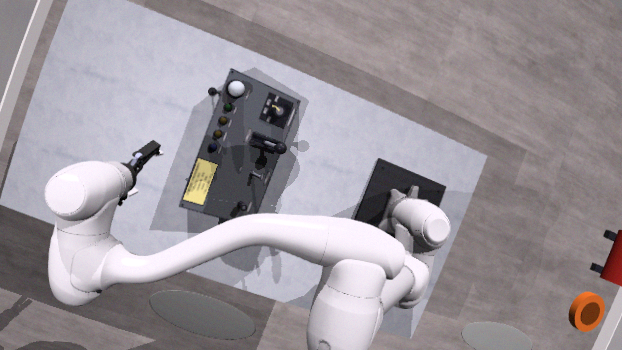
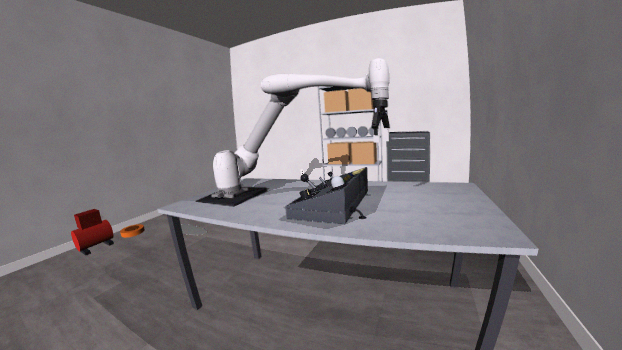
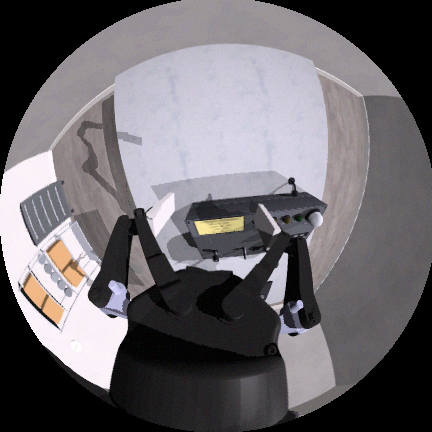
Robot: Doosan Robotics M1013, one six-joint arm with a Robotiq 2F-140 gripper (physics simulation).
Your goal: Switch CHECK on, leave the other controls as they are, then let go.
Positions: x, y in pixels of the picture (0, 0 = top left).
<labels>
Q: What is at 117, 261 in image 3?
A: The gripper.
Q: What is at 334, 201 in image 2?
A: A grey control panel.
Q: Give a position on a grey control panel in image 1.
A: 221, 178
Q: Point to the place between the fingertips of the gripper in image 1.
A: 146, 170
</labels>
